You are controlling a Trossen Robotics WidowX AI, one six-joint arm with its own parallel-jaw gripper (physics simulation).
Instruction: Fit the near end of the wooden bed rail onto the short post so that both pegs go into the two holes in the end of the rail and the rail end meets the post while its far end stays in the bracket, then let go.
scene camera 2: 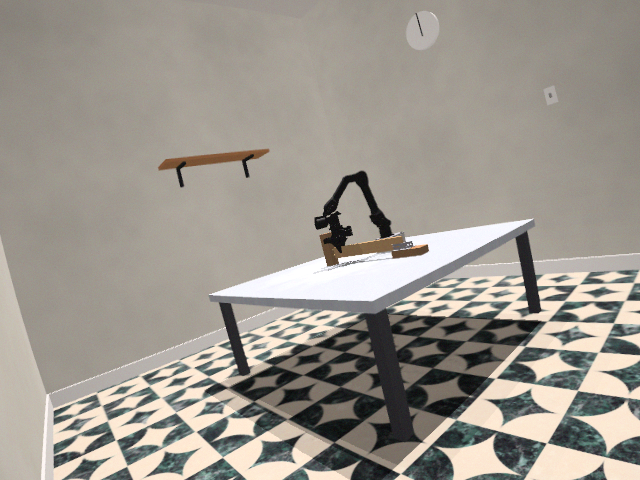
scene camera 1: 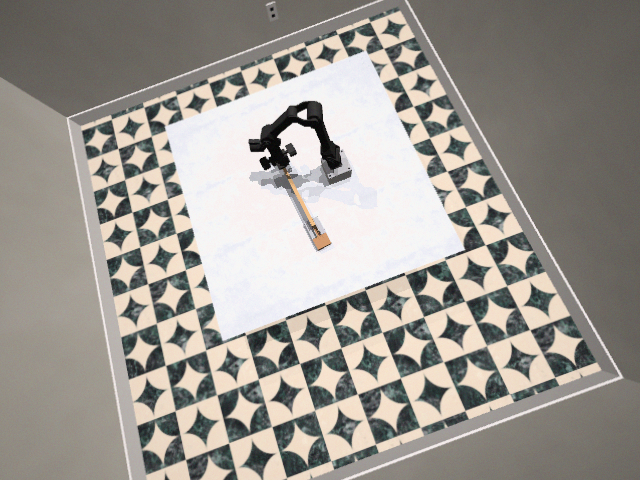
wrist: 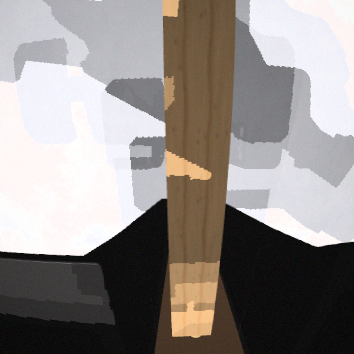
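Where they show: gripper, between the fingertips: point(scene camera 2: 342, 252) point(wrist: 187, 206); arm's base, origin of its link: point(scene camera 2: 386, 236) point(scene camera 1: 334, 162).
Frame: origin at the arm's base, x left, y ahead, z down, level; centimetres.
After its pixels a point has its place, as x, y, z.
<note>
The wooden bed rail point(scene camera 1: 301, 200) @(14.0, 22.9, -1.6) point(scene camera 2: 369, 247) @(9.4, 24.7, 1.3) point(wrist: 200, 110) @(-5.6, 25.9, -1.4) runs from my gripper to the grey bracket point(scene camera 1: 316, 230) point(scene camera 2: 403, 244), where its far end sits. My gripper point(scene camera 1: 282, 165) @(-10.2, 26.3, 2.0) point(scene camera 2: 339, 248) @(-10.2, 26.3, 2.0) point(wrist: 187, 206) @(-10.2, 26.3, 2.0) is shut on the rail close to its near end. The short wooden post point(scene camera 2: 330, 257) @(-16.7, 30.1, 3.3) stands upright right beside the gripper in scene camera 2; the arm hides it in scene camera 1. In the wrist view the near end shows at the bottom before a brown surface, with a small rounded bit at its edge. The holes are hidden, and whether the end touches the post cannot be told.
An orange-brown wooden block point(scene camera 1: 322, 241) @(36.4, 19.9, 4.5) point(scene camera 2: 410, 251) @(34.4, 24.2, 5.6) lies on the white table point(scene camera 1: 248, 289) @(46.3, 64.4, 8.0) point(scene camera 2: 289, 286) @(-1.3, 69.2, 8.0) at the bracket end. The arm's grey base point(scene camera 1: 338, 176) @(7.1, 0.5, 2.0) stands to the right of the gripper in scene camera 1. A wall shelf point(scene camera 2: 214, 158) hangs away from the table.
</note>
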